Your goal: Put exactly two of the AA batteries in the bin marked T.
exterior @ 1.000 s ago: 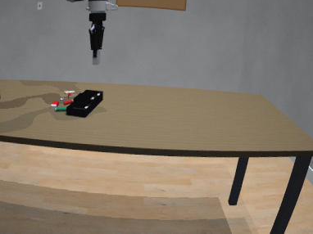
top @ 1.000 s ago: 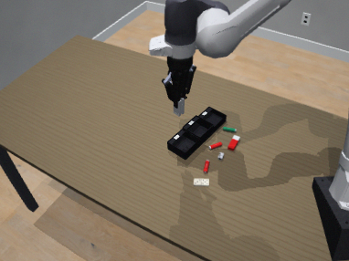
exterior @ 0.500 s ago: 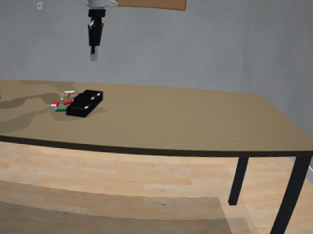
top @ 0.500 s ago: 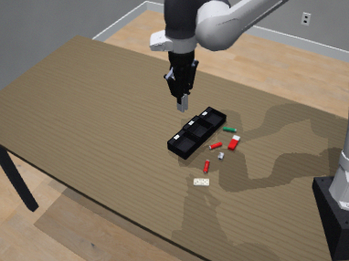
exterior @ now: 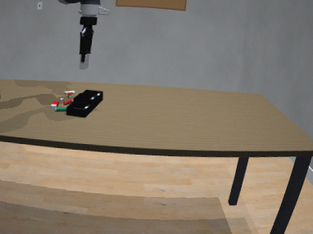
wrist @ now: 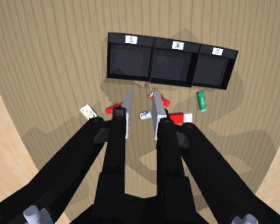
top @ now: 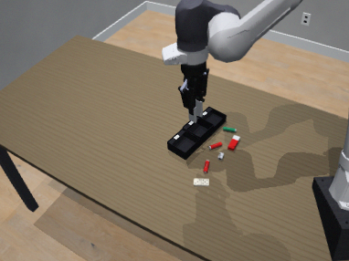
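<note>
The grey piece is 18 cm below my hand, 10 cm behind it and 2 cm to the right of it. From my hand the other things lie so: red-and-white block (18 cm below, 11 cm to the right, 10 cm behind); green battery (18 cm below, 15 cm to the right, 5 cm behind); black bin row (16 cm below, 6 cm to the right, 3 cm ahead).
</note>
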